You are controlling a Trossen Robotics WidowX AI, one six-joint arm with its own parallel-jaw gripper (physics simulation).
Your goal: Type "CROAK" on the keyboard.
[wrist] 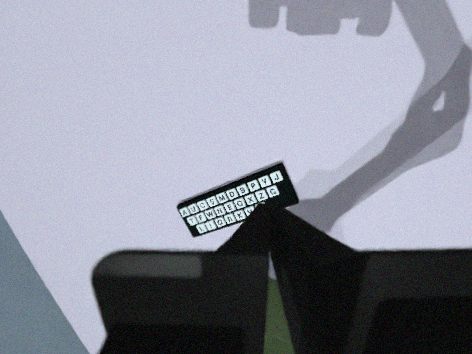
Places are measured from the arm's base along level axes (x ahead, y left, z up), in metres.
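Pixels of known places: gripper, fingertip midpoint: (266,213).
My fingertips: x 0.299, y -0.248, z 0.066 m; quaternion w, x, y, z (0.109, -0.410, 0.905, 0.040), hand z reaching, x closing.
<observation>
Behind a point stands the place of what it marks.
A small black keyboard (291,192) {z -0.215, x 0.218, y -0.184 m} with white letter keys lies on the pale table, a little below the middle of the wrist view, tilted with its right end higher in the picture. Its top row starts with A, U, C at the left and ends with J at the right. My gripper (266,213) {z 0.066, x 0.299, y -0.248 m} is shut with nothing between its fingers. Its dark fingertips overlap the lower right part of the keyboard in the picture and hide keys at the right of the bottom row. How high the tips are above the keys I cannot tell.
The pale table top (125,100) {z -0.226, x 0.520, y -0.056 m} spreads around the keyboard, and its edge runs down the lower left. A blue-grey surface (25,300) lies beyond that edge. Arm shadows fall on the table at the top and right. A green surface (276,320) {z -0.136, x 0.078, y -0.054 m} shows between the fingers.
</observation>
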